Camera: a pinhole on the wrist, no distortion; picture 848 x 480 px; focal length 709.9 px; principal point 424.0 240.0 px. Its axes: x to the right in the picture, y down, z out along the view. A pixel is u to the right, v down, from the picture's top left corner.
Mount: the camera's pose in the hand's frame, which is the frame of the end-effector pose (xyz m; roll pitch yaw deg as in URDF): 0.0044 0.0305 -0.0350 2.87 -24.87 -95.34
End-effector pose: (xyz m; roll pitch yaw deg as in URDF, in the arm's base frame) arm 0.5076 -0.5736 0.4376 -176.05 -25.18 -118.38
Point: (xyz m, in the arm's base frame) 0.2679 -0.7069 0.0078
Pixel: 528 286
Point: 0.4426 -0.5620 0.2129
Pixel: 621 23
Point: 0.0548 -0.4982 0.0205
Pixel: 182 170
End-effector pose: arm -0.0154 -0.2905 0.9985 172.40 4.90 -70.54
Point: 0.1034 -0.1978 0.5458
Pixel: outside the picture
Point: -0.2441 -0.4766 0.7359
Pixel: 303 456
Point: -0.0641 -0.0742 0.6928
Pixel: outside the picture
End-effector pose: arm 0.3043 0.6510 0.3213 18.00 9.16 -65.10
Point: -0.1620 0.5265 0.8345
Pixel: outside the picture
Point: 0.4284 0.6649 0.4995
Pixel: 247 254
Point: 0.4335 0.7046 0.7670
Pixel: 369 138
